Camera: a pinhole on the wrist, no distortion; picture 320 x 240 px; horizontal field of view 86.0 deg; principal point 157.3 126.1 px. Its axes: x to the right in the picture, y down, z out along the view. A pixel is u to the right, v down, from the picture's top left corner.
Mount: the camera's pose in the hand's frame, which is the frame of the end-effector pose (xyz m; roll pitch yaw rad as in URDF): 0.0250 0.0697 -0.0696 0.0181 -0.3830 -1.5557
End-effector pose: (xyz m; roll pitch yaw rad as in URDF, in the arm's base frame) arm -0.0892 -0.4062 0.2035 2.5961 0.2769 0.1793
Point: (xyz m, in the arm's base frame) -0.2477 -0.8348 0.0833
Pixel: 156 51
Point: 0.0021 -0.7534 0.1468
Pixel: 115 139
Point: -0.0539 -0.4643 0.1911
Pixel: 263 132
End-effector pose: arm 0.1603 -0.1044 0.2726 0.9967 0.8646 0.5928
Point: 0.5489 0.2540 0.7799
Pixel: 42 111
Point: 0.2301 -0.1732 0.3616
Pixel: 297 40
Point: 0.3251 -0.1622 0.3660
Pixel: 248 108
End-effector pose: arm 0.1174 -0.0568 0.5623 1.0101 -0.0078 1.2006
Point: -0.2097 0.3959 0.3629
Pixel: behind the camera
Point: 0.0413 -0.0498 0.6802
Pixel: 85 47
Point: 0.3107 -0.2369 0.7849
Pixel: 231 72
